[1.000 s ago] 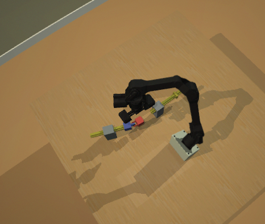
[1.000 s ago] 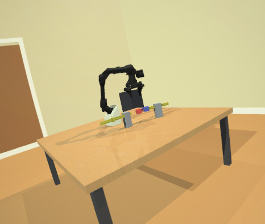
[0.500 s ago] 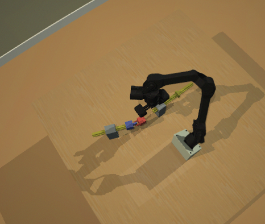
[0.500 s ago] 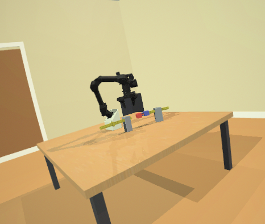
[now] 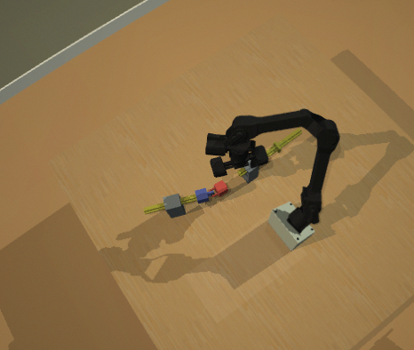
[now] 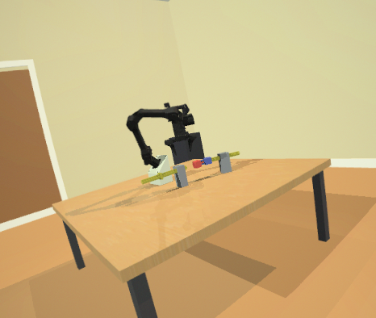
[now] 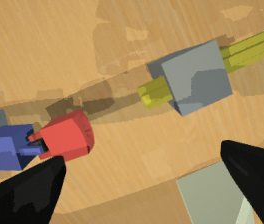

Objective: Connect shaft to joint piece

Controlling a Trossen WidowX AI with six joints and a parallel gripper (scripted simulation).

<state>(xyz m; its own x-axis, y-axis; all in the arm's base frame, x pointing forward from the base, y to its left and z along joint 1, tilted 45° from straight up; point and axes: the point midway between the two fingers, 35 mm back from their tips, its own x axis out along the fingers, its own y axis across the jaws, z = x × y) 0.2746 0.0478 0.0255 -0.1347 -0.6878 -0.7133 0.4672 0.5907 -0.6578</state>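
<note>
Right now my gripper tip is 2 cm short of the red joint piece, 8 cm to the right of it and 9 cm above it.
</note>
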